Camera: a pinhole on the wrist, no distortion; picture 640 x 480 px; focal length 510.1 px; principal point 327.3 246.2 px. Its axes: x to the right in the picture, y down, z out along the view. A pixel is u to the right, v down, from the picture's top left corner.
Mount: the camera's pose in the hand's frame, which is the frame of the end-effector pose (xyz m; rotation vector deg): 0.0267 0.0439 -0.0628 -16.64 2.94 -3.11
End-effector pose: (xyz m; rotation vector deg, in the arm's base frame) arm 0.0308 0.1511 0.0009 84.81 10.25 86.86
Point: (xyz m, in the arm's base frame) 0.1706 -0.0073 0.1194
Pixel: 255 177
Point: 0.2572 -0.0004 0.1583
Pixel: 337 132
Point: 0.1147 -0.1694 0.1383
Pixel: 95 339
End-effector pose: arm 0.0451 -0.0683 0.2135 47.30 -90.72 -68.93
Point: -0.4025 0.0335 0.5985
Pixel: 409 415
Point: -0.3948 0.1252 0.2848
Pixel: 263 158
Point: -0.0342 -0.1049 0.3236
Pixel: 540 305
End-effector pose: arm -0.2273 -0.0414 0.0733 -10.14 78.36 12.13
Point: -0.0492 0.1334 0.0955
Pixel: 286 240
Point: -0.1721 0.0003 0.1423
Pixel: outside the picture
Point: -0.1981 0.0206 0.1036
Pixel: 73 122
